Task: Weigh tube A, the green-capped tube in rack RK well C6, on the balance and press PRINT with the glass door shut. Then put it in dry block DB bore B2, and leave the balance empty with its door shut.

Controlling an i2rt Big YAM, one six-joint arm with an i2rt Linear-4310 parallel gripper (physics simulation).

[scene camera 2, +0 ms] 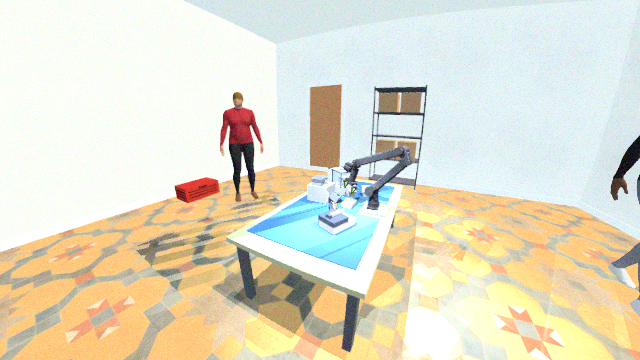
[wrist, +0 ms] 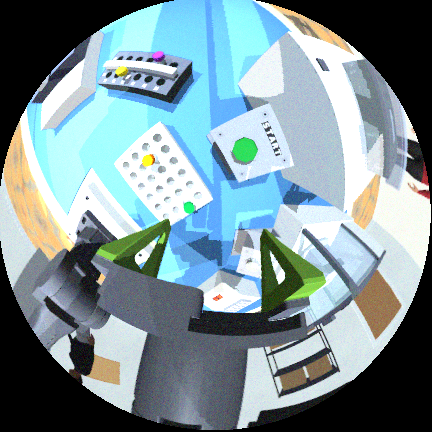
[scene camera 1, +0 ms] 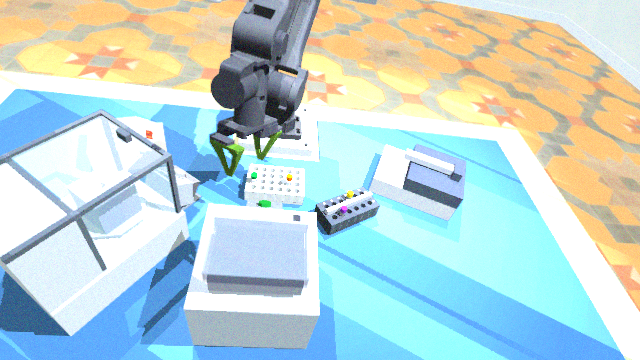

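Where they show: gripper, between the fingertips: (scene camera 2: 348, 191) (wrist: 214, 228) (scene camera 1: 245, 167); arm's base, origin of its link: (scene camera 2: 372, 206) (wrist: 100, 239).
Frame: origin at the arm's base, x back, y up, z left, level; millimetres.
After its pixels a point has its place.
Tube A's green cap (scene camera 1: 254, 175) @[x -208, y 31, z -56 mm] (wrist: 189, 207) @[x -207, y 31, z -57 mm] shows in an end corner well of the white rack (scene camera 1: 275, 197) @[x -237, y -4, z -9 mm] (wrist: 206, 199) @[x -225, y 8, z -70 mm]; its body is hidden in the rack. My gripper (scene camera 1: 245, 166) @[x -225, y 72, z -75 mm] (wrist: 214, 228) @[x -225, y 72, z -75 mm] is open and empty, above the table beside that end of the rack. The glass-walled balance (scene camera 1: 135, 270) @[x -421, y 7, z -249 mm] (wrist: 331, 257) @[x -328, y 124, z -184 mm] stands at the left in scene camera 1; I cannot tell its door's state. A white panel with a red mark (scene camera 1: 149, 134) @[x -88, y 25, z -294 mm] (wrist: 217, 297) @[x -91, y 28, z -293 mm] is behind it, its label unclear. The dark two-row block (scene camera 1: 350, 218) @[x -302, y 11, z 145 mm] (wrist: 180, 85) @[x -295, y -17, z 89 mm], apparently DB, holds yellow- and magenta-capped tubes.
An orange cap (scene camera 1: 289, 177) @[x -210, y 32, z 19 mm] (wrist: 148, 160) @[x -207, y 32, z 18 mm] is also in the rack. A START box (wrist: 250, 120) @[x -317, y 49, z -11 mm] with a green button (scene camera 1: 265, 204) @[x -305, y 52, z -34 mm] (wrist: 244, 150) @[x -294, y 47, z -35 mm] stands beside it, near a large white machine (scene camera 1: 255, 320) @[x -543, y 86, z -49 mm]. A white and dark lidded device (scene camera 1: 425, 200) @[x -247, y 14, z 334 mm] (scene camera 2: 337, 225) @[x -138, y 32, z 431 mm] stands beyond the dark block.
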